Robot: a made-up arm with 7 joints.
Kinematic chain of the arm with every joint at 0, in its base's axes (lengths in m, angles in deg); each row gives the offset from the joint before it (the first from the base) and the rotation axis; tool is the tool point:
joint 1: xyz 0 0 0.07 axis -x
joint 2: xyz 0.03 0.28 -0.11 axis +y
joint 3: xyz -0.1 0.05 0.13 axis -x
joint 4: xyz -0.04 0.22 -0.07 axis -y
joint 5: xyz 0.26 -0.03 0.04 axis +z
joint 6: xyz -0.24 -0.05 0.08 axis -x
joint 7: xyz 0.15 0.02 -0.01 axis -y
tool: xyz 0 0.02 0.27
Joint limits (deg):
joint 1: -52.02..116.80
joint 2: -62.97..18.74
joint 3: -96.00..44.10
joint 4: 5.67..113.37
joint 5: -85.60..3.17
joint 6: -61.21..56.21
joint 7: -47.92..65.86
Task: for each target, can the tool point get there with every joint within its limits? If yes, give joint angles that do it. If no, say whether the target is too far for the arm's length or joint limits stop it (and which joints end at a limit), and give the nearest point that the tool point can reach.
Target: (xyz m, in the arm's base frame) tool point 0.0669 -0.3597 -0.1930
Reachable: no: joint limits stop it (at a limit: joint 2, joint 3, joint 4, joint 6, joint 7) | nearest point 0.0191 -0.4076 -0.2280 | short by 0.076 m
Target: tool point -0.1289 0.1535 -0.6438
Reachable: yes | joints 95.90 -2.73 27.43 27.39 -40.99 -1.50 -3.66
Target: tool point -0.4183 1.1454 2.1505
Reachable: no: too far | nearest point -0.2000 0.4453 0.8679 | short by 1.477 m
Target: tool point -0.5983 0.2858 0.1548
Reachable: yes | joints -26.29 -37.41 -61.04 72.89 -45.99 -8.46 6.78
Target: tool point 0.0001 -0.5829 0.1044
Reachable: no: joint limits stop it (at a limit: joint 1, joint 2, joint 3, joint 4) | nearest point -0.0231 -0.5763 0.0545 | short by 0.055 m
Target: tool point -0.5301 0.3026 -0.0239
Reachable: yes | joints -26.16 -46.59 -58.25 78.95 -36.32 -19.47 -17.01
